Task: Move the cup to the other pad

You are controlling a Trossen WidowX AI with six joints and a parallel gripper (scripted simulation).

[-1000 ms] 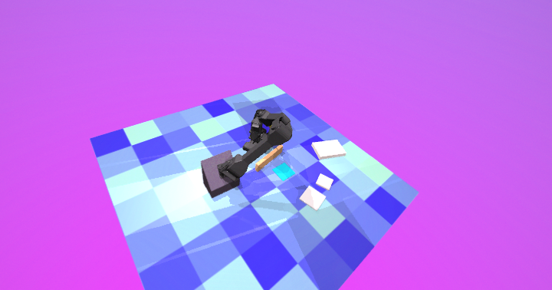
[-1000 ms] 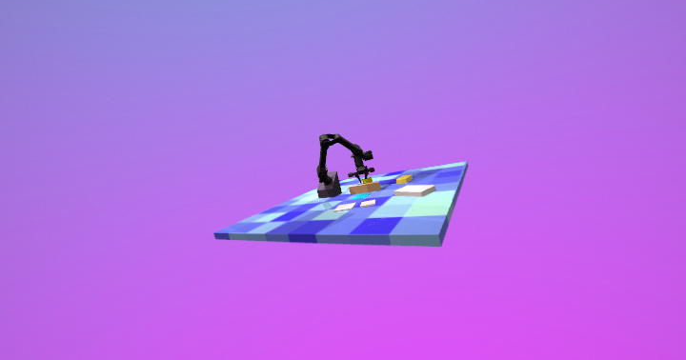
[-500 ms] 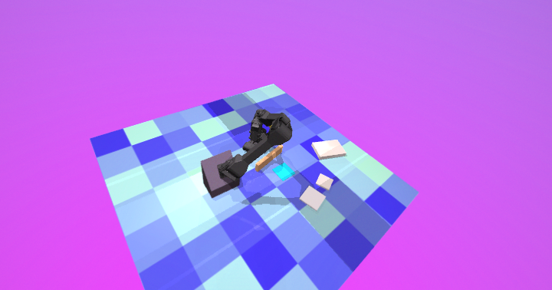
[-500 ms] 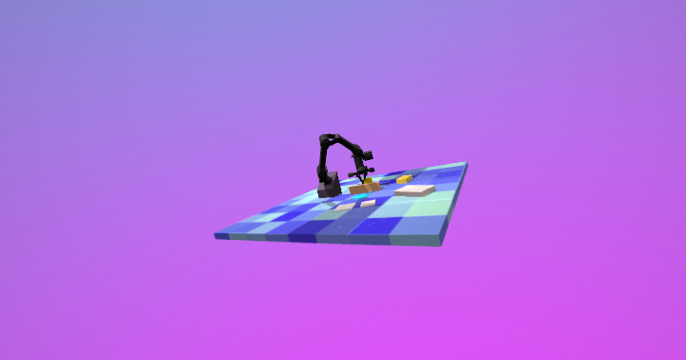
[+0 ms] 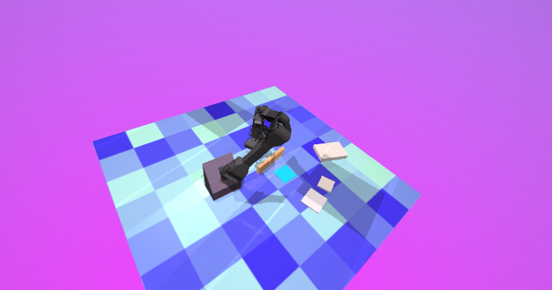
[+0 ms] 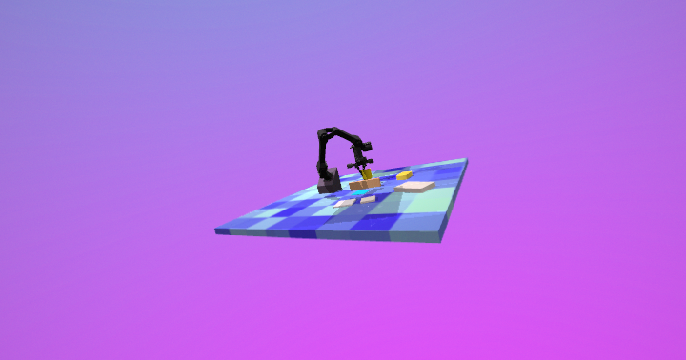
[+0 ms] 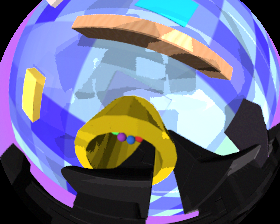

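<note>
The cyan pad lies 18 cm to the right of my gripper tip, 9 cm ahead of it and 8 cm below it. From my gripper tip the other things lie so: cup 2 cm to the left, 2 cm ahead; then pale pink slab 44 cm ahead, 17 cm to the right, 6 cm below.
</note>
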